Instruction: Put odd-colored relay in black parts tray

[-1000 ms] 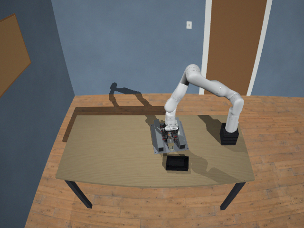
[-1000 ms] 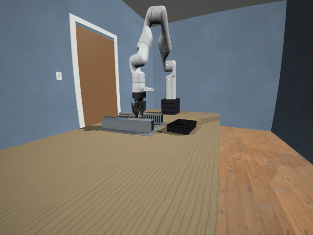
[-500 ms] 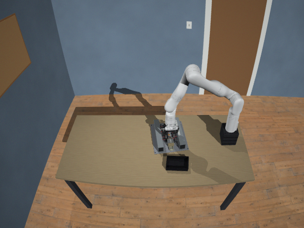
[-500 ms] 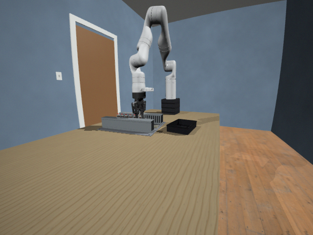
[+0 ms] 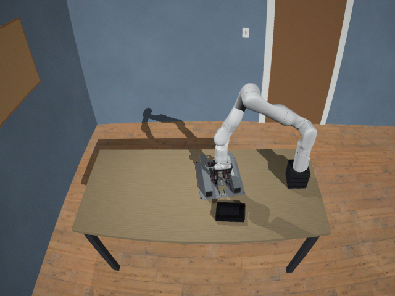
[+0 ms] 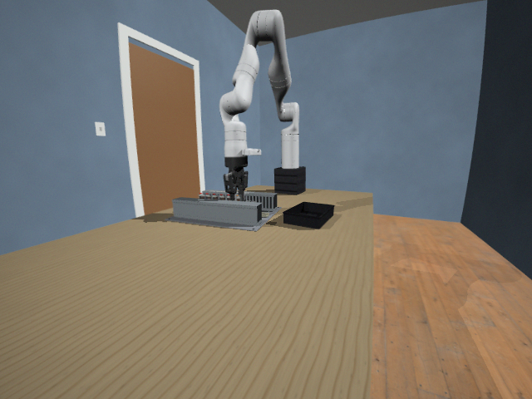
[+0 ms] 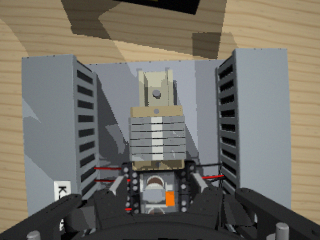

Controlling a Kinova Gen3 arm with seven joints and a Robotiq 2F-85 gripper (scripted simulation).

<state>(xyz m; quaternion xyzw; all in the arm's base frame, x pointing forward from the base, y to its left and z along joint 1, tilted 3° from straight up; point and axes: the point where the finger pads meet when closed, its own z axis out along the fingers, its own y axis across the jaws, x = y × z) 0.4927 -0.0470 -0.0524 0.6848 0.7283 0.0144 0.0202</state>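
Right now my hand is 10 mm above the clear relay. Round my hand: grey panel (50 mm below, 40 mm to the right); then black parts tray (240 mm to the left, 40 mm below, 30 mm behind).
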